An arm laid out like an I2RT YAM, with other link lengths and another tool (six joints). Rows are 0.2 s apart.
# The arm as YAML. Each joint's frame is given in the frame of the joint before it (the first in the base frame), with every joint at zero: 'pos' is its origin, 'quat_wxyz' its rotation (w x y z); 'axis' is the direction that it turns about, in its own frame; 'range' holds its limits. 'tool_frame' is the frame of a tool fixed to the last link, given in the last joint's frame.
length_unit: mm
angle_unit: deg
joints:
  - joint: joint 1
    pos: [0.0, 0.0, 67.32]
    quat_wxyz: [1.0, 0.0, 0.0, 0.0]
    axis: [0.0, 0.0, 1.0]
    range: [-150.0, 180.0]
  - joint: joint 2
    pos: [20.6, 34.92, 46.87]
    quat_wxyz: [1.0, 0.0, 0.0, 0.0]
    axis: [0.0, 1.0, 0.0]
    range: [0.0, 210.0]
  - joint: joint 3
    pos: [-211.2, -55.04, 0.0]
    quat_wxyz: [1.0, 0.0, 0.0, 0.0]
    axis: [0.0, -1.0, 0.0]
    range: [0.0, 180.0]
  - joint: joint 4
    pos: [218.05, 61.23, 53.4]
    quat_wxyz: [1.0, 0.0, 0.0, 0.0]
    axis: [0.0, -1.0, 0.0]
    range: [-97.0, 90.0]
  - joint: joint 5
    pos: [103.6, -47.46, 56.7]
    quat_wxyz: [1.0, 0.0, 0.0, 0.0]
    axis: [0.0, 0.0, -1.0]
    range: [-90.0, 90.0]
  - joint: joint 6
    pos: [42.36, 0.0, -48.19]
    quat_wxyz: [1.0, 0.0, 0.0, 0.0]
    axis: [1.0, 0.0, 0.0]
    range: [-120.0, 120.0]
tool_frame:
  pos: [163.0, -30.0, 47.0]
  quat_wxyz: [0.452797, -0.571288, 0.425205, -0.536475]
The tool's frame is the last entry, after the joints.
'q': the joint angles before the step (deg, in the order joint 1, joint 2, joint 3, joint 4, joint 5, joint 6). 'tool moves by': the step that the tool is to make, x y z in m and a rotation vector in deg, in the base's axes. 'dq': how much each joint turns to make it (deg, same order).
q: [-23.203, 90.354, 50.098, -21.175, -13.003, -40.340]
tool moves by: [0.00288, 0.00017, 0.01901, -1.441, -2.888, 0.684]
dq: [0.001, -3.596, -1.315, 0.782, -0.181, -0.703]
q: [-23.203, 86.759, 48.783, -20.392, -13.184, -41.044]
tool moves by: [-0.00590, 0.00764, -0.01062, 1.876, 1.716, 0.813]
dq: [0.000, 0.865, -0.088, -1.405, -1.315, -0.174]
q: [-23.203, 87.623, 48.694, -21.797, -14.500, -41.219]
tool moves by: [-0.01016, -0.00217, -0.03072, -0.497, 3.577, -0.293]
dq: [-0.087, 3.775, -1.493, 2.011, 1.751, -0.704]
